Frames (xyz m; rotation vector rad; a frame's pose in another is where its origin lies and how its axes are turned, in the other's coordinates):
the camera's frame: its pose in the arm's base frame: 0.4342 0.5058 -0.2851 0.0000 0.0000 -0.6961
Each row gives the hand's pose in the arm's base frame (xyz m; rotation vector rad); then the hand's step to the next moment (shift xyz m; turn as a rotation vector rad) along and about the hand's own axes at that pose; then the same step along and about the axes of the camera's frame.
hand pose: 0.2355 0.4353 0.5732 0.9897 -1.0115 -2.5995
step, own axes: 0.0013 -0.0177 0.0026 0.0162 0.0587 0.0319
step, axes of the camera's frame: -0.0102 0.0100 -0.0109 -0.0069 -0.0492 0.0475
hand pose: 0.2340 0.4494 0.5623 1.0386 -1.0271 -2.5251
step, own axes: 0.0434 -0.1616 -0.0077 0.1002 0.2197 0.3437
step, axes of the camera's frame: -0.0741 0.0617 -0.1370 -0.2302 -0.2248 0.2700
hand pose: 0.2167 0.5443 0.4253 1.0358 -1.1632 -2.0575
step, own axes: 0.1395 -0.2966 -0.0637 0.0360 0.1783 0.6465
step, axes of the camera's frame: -0.0421 -0.0282 -0.3300 -0.5302 -0.2090 0.3553
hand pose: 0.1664 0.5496 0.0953 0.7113 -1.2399 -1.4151
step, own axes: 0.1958 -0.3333 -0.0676 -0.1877 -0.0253 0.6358
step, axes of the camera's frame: 0.0834 -0.2485 -0.2920 -0.6497 -0.0674 0.1160
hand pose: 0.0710 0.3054 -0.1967 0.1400 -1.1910 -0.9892
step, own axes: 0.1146 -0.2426 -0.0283 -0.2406 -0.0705 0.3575
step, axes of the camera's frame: 0.0654 -0.2526 -0.0686 -0.4319 -0.0132 -0.0627
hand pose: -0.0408 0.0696 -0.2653 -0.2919 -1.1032 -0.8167
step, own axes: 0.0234 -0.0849 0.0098 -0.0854 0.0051 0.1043
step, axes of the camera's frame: -0.0077 -0.0877 0.0099 -0.1299 0.0244 -0.0271
